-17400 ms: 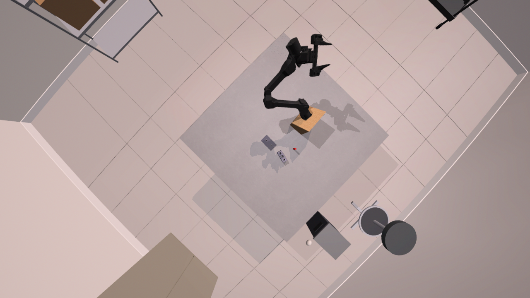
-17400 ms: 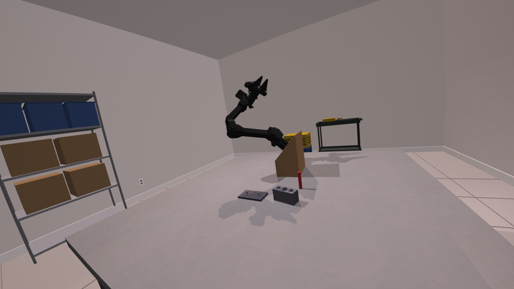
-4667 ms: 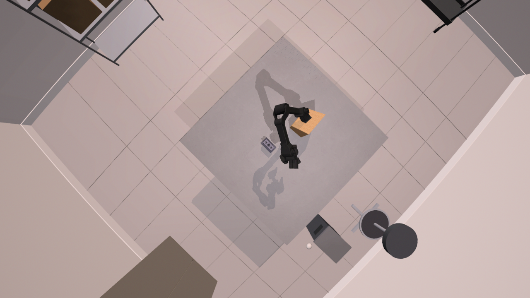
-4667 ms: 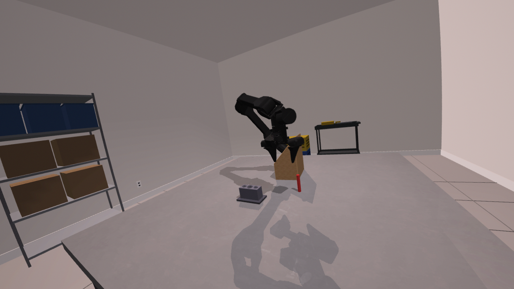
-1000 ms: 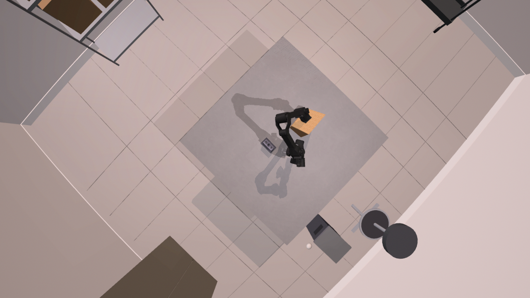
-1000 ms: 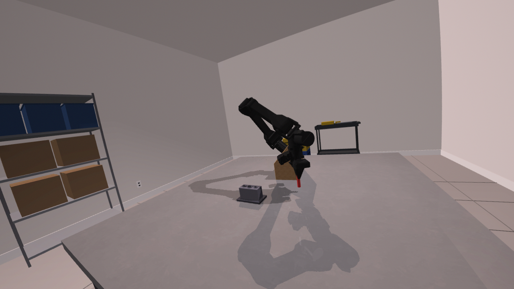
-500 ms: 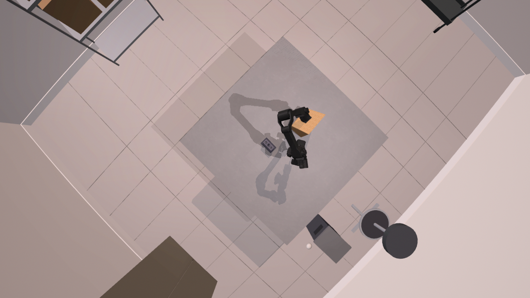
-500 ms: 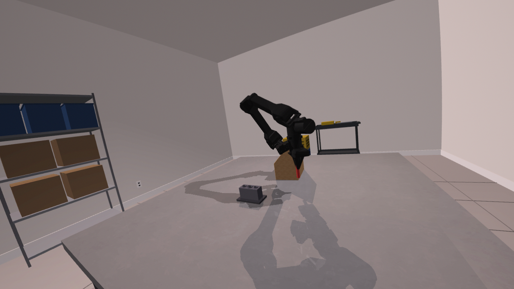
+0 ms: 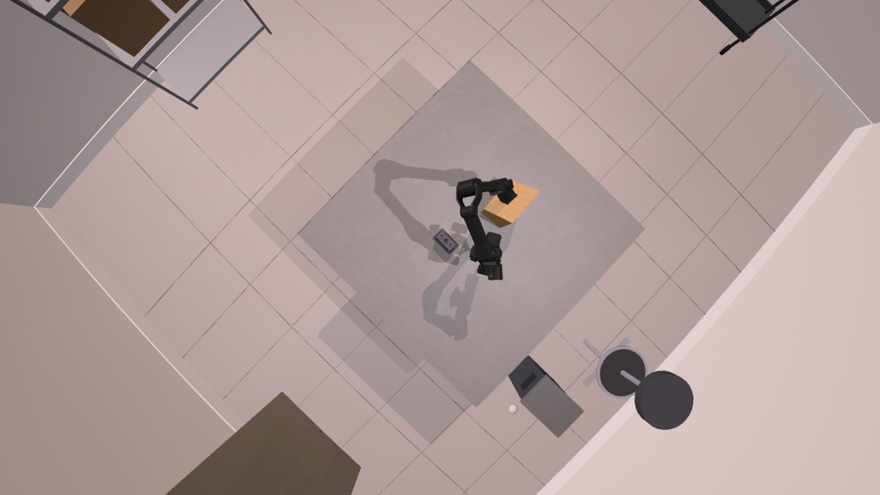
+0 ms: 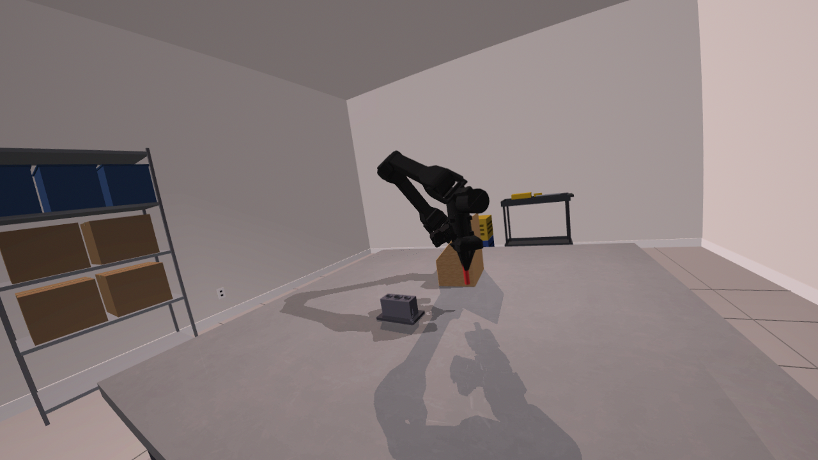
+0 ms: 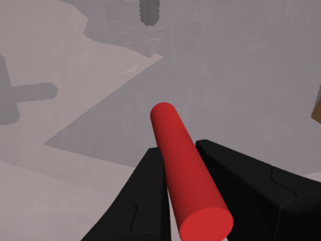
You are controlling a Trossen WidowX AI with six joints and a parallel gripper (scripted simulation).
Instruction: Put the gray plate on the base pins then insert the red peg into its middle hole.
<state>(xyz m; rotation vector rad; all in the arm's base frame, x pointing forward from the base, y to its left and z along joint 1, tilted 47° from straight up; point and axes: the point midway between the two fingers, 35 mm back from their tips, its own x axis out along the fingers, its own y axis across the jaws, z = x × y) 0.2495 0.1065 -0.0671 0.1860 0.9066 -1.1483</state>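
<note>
My gripper tip is 17 cm to the left of the gray plate, 9 cm short of it and 7 cm above it. From my gripper tip the other things lie so: red peg (right at my gripper tip); then base (17 cm to the right, 11 cm below, 9 cm ahead).
</note>
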